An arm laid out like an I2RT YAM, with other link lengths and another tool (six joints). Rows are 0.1 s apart.
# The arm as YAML. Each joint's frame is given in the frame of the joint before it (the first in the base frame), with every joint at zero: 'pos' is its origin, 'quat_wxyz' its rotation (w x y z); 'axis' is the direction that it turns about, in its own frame. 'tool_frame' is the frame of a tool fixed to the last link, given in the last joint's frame.
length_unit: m
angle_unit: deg
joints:
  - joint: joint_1
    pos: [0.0, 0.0, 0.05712]
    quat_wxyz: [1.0, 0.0, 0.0, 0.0]
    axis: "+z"
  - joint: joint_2
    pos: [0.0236, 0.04, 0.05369]
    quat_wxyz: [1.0, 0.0, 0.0, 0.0]
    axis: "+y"
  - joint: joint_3
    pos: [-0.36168, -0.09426, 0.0]
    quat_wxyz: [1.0, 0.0, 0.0, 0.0]
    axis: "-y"
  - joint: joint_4
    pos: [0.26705, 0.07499, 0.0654]
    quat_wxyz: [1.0, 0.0, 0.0, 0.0]
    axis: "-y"
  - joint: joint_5
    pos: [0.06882, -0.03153, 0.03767]
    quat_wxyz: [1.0, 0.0, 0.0, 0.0]
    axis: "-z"
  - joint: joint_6
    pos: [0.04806, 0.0, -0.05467]
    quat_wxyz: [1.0, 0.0, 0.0, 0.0]
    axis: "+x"
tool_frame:
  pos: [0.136, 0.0, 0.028]
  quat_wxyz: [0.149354, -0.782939, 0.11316, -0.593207]
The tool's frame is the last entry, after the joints.
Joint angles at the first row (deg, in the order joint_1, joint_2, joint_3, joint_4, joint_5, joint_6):
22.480 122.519 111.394 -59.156 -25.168 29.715
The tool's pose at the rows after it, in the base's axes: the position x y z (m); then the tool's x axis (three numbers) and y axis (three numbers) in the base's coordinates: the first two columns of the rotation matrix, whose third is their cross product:
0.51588 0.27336 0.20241 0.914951 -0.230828 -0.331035 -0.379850 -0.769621 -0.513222
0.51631 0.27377 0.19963 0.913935 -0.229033 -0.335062 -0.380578 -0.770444 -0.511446
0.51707 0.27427 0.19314 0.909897 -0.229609 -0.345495 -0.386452 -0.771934 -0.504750
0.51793 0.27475 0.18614 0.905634 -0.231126 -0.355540 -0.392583 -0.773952 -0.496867
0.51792 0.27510 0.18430 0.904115 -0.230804 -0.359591 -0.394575 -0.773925 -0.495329
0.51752 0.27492 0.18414 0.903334 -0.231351 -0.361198 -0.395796 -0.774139 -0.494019
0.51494 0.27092 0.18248 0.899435 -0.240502 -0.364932 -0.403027 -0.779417 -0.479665
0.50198 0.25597 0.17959 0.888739 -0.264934 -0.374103 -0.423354 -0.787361 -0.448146
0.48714 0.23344 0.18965 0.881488 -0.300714 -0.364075 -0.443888 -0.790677 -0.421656
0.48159 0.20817 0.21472 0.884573 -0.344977 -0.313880 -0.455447 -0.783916 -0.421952
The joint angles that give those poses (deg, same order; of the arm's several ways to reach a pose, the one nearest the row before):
22.480 122.673 111.396 -59.157 -25.299 29.649
22.458 122.978 111.394 -59.134 -25.430 29.540
22.436 123.655 111.393 -59.156 -25.562 29.540
22.436 124.378 111.395 -59.157 -25.606 29.561
22.436 124.574 111.394 -59.177 -25.715 29.584
22.436 124.574 111.393 -59.286 -25.715 29.605
22.349 124.332 110.978 -59.855 -25.103 29.583
21.824 122.104 107.262 -60.029 -23.857 29.561
20.796 118.323 103.636 -60.862 -21.977 29.561
19.267 114.104 102.104 -61.494 -19.507 29.671

